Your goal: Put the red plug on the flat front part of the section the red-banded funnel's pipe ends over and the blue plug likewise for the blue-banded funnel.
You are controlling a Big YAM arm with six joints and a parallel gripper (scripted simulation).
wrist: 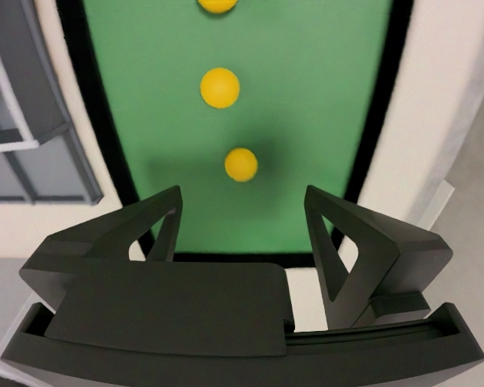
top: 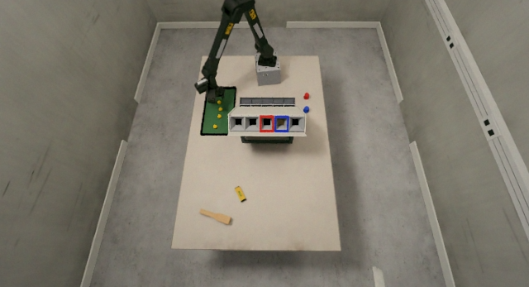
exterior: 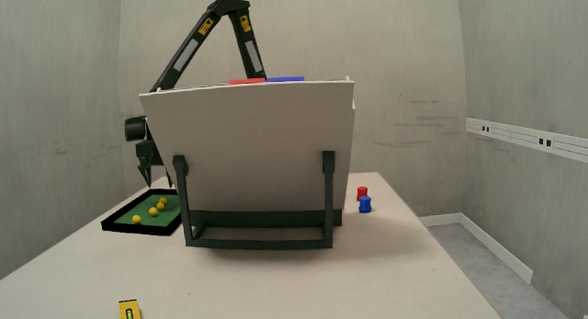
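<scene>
Now: hand 5 cm short of the green marble tray, 1 cm to the right of it and 6 cm above it. Round my hand: blue band (25 cm ahead, 46 cm to the left, 25 cm above); then cover (12 cm ahead, 36 cm to the left, 14 cm above); then red band (26 cm ahead, 38 cm to the left, 25 cm above).
</scene>
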